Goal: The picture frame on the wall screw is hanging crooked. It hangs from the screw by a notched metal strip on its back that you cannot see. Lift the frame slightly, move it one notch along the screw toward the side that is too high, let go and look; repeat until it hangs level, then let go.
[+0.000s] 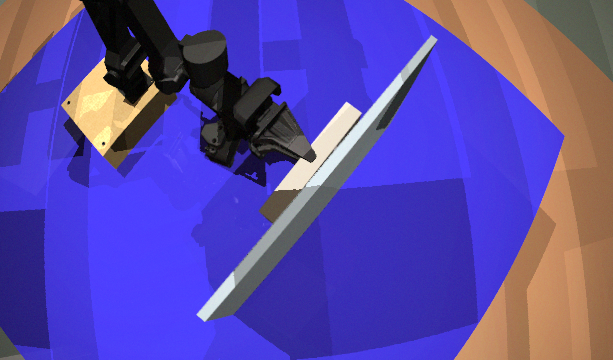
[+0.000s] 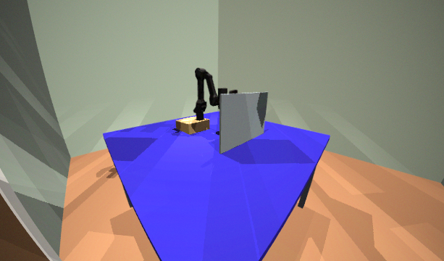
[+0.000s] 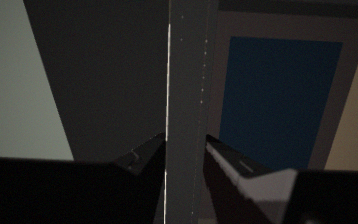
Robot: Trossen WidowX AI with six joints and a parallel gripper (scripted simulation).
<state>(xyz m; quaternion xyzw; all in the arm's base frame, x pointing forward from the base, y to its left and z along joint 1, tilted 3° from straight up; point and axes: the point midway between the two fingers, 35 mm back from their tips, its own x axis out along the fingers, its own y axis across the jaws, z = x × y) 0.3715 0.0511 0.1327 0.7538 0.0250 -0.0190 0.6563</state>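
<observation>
Right now my gripper tip is 5 cm above the picture frame and 1 cm to the right of it. From my gripper tip the other things lie so: grey wall panel 7 cm below, 2 cm ahead.
</observation>
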